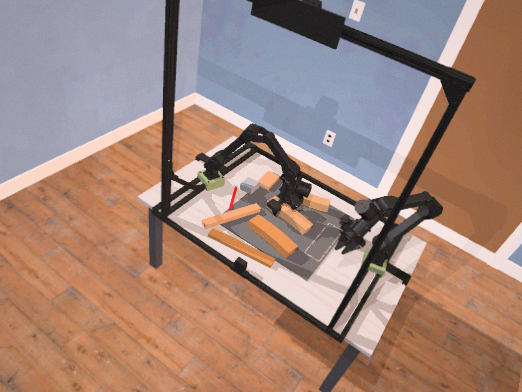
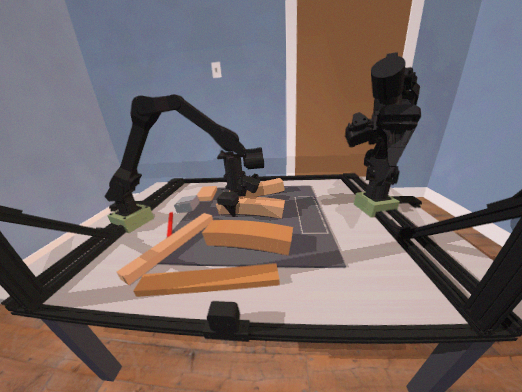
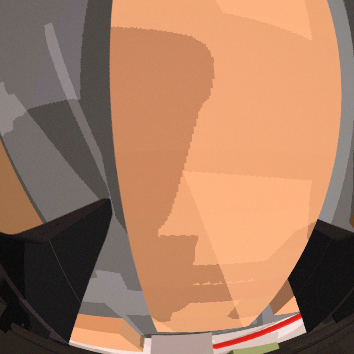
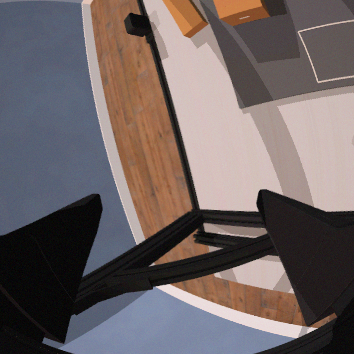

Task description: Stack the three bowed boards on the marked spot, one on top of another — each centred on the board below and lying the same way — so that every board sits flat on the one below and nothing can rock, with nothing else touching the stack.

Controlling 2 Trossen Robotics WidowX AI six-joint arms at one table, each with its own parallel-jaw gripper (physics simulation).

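Seen in the pictures: left gripper, fingertip midpoint: (image 1: 280,211) (image 2: 238,210) (image 3: 189,208); right gripper, fingertip midpoint: (image 1: 338,251) (image 2: 385,177) (image 4: 180,199); left arm's base, origin of the base link: (image 1: 211,174) (image 2: 129,210); right arm's base, origin of the base link: (image 1: 376,259) (image 2: 376,196).
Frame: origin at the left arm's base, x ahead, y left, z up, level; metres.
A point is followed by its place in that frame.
Observation:
Three bowed orange boards lie apart on the dark mat: the front board (image 1: 272,236) @(x 0.477, y 0.023, z 0.009 m) (image 2: 248,236) @(x 0.475, y 0.016, z 0.003 m) (image 4: 242,11) @(x 0.573, y 0.069, z -0.003 m), the middle board (image 1: 298,220) @(x 0.451, y 0.199, z 0.004 m) (image 2: 262,206) @(x 0.441, y 0.181, z -0.001 m) (image 3: 260,125) and the back board (image 1: 319,202) @(x 0.402, y 0.380, z 0.002 m) (image 2: 272,187) @(x 0.405, y 0.372, z -0.013 m) (image 3: 15,195) @(x 0.321, y 0.312, z -0.034 m). The marked spot (image 1: 317,238) @(x 0.553, y 0.247, z -0.044 m) (image 2: 315,233) @(x 0.623, y 0.148, z -0.044 m) (image 4: 308,57) @(x 0.626, y 0.148, z -0.044 m), a thin white outline, is bare at the mat's right. My left gripper (image 1: 284,204) @(x 0.334, y 0.198, z -0.043 m) (image 3: 189,208) @(x 0.334, y 0.198, z -0.043 m) is open, low over the left part of the middle board, which shows between its fingers. My right gripper (image 1: 350,246) (image 4: 180,199) @(x 0.755, y 0.101, z 0.159 m) is open and empty, right of the marked spot.
One straight bar (image 1: 231,216) @(x 0.273, y -0.054, z -0.020 m) (image 2: 167,249) @(x 0.276, y -0.076, z -0.026 m) slants at the left of the mat; another bar (image 1: 241,247) @(x 0.440, y -0.109, z -0.032 m) (image 2: 207,281) @(x 0.439, y -0.114, z -0.032 m) lies in front. An orange block (image 1: 269,180) @(x 0.138, y 0.271, z -0.024 m) (image 2: 207,193) @(x 0.146, y 0.255, z -0.024 m), a grey block (image 1: 249,185) @(x 0.140, y 0.138, z -0.009 m) (image 2: 186,204) @(x 0.152, y 0.126, z -0.013 m) and a red stick (image 1: 233,198) @(x 0.158, y 0.035, z -0.041 m) (image 2: 170,224) @(x 0.162, y 0.031, z -0.040 m) lie left. Black rails frame the table.

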